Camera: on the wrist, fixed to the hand. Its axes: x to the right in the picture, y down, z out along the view.
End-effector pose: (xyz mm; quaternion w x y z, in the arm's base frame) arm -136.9 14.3 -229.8 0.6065 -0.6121 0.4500 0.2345
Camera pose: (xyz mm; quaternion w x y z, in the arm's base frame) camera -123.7 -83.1 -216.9 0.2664 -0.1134 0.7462 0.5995
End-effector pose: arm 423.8 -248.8 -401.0 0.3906 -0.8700 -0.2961 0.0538
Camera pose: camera 456.2 -279.6 -312.6 0.2356 -0.8245 0.4024 0.3207
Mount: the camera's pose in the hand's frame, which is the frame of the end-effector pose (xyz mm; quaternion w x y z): 21.6 -31.6 -91.4 0.7074 -0.0005 -0.0077 0.7068
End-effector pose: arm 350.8 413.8 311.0 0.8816 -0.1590 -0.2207 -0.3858
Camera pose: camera 364.5 338.8 247.7 0.8945 -0.2719 -0.0503 0.3513
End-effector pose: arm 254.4 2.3 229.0 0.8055 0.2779 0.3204 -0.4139
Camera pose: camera 211.3 41.0 148.6 0.8649 0.4194 0.0242 0.2745
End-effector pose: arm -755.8 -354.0 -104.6 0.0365 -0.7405 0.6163 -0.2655
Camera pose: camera -765.5 -341.7 -6.8 0.2178 -0.0903 0.9592 -0.1560
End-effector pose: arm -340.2 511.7 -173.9 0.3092 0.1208 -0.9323 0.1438
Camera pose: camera -297.6 510.7 -84.4 0.1100 -0.5725 -0.7473 0.3189
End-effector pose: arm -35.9 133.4 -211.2 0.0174 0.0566 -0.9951 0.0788
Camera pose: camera -51.4 114.5 -115.2 0.0510 0.6627 0.7441 -0.0671
